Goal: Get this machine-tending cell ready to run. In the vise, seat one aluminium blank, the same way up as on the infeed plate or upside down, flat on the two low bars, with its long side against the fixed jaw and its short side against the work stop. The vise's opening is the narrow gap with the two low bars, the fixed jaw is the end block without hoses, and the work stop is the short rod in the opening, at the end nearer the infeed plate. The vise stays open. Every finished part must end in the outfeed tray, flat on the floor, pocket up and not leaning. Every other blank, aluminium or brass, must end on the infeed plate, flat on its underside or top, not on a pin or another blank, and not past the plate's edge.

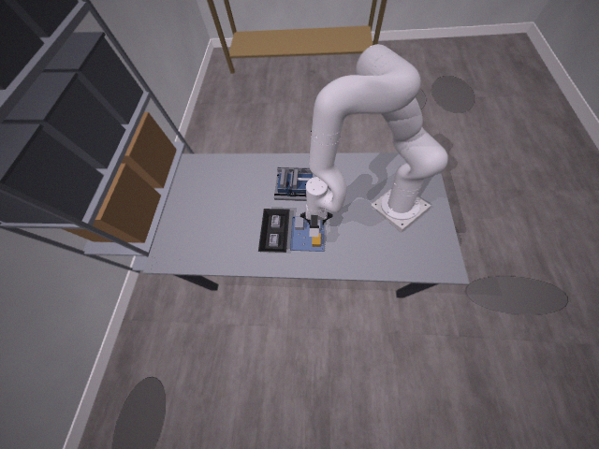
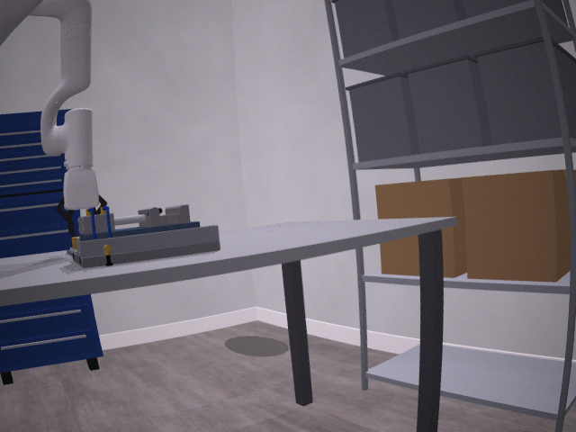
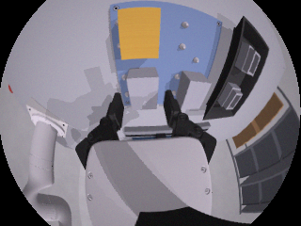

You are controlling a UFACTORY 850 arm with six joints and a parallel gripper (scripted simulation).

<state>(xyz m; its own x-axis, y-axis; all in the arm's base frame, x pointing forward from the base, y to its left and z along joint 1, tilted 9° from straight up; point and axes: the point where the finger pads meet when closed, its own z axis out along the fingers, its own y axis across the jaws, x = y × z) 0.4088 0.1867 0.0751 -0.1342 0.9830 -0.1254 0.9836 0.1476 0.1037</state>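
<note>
Right now the brass blank is 10 mm behind my hand, 80 mm to the left of it and 40 mm below it.
</note>
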